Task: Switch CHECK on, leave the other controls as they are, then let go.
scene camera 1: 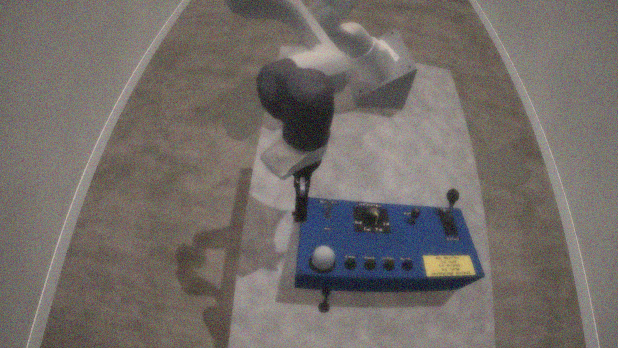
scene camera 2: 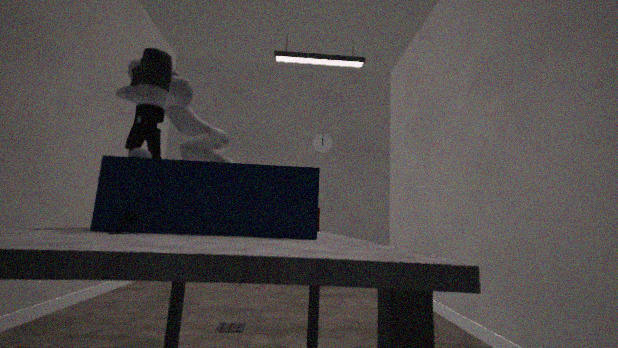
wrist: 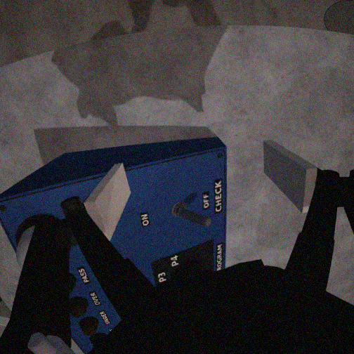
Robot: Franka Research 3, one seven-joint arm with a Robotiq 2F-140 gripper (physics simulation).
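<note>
The blue control box point(scene camera 1: 390, 245) point(scene camera 2: 210, 197) point(wrist: 165, 182) stands on the table. Its CHECK toggle point(scene camera 1: 328, 211) point(wrist: 194, 215) sits near one corner, between the ON and OFF labels. In the wrist view the toggle's tip leans to the OFF side. My gripper point(scene camera 1: 300, 212) point(scene camera 2: 145, 151) point(wrist: 194, 167) is open, one finger on each side of the toggle in the wrist view, with a gap to both. Nothing is between the fingers. In scene camera 1 the toggle is small and blurred.
The box also bears a PROGRAM knob point(scene camera 1: 371, 216), a small toggle point(scene camera 1: 414, 215), a tall lever point(scene camera 1: 452, 197), a white dome point(scene camera 1: 323, 258) near my gripper, several round lamps and a yellow label point(scene camera 1: 449, 265). A black lever point(scene camera 1: 324, 302) sticks out at the front.
</note>
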